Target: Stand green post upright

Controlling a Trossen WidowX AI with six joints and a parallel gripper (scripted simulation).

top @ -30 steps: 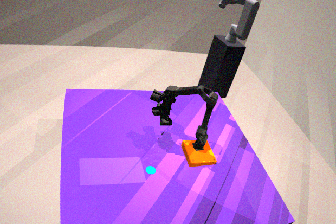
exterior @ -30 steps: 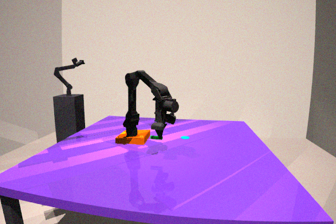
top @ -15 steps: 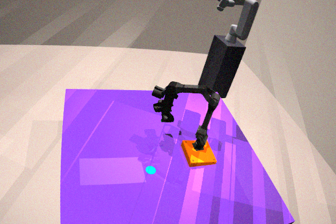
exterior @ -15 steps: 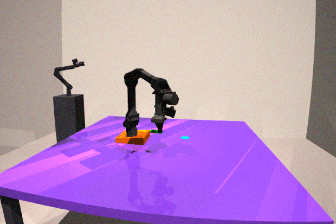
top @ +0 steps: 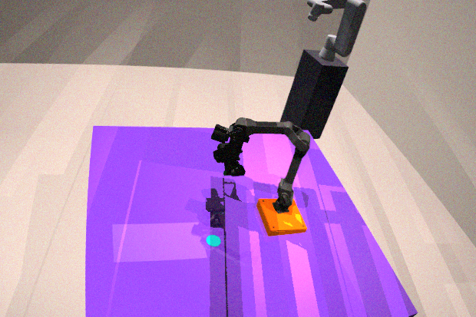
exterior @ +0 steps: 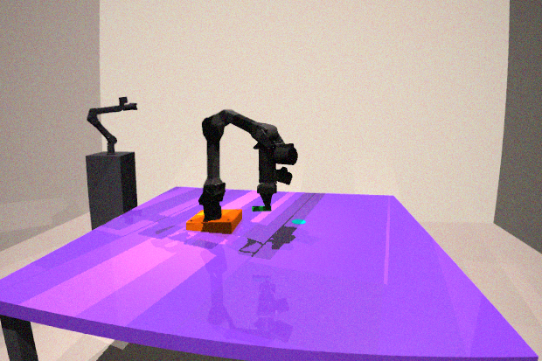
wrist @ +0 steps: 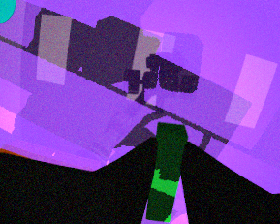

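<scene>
My gripper tip is 130 mm short of the cyan circle, 250 mm to the right of it and 130 mm above it. From my gripper tip the other things lie so: green post 20 mm behind.
</scene>
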